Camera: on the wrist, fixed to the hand. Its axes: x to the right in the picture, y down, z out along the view.
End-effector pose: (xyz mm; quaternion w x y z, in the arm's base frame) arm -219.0 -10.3 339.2 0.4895 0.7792 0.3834 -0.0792
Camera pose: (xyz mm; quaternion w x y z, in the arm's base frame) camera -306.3 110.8 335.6 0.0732 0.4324 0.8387 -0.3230
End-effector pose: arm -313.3 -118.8 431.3 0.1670 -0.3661 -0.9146 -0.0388
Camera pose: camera -343.6 -204.0 550.1 0.3239 0.3636 -0.8734 -0.0013
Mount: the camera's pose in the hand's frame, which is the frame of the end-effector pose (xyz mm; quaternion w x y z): 4.2 -88.9 -119.9 0.7199 0.2120 0.1650 -0.6400
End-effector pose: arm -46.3 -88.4 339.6 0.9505 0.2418 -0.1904 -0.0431
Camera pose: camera 4.4 -114.2 201.5 0.6368 0.5045 0.1654 -0.5591
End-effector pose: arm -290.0 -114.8 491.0 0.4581 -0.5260 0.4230 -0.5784
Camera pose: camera -417.1 -98.2 567.6 0.0013 -0.4568 -0.0792 -0.8860
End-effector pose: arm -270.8 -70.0 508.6 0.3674 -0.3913 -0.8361 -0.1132
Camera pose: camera -275.1 -184.2 604.7 0.4130 0.3500 -0.8157 -0.2039
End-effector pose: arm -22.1 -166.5 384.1 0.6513 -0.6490 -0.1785 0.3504
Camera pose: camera 83.2 -242.2 458.2 0.8601 -0.2727 -0.3621 -0.2338
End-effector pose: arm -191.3 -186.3 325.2 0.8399 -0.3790 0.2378 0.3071
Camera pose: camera -146.5 -325.3 294.3 0.8423 -0.2977 0.1323 -0.4294
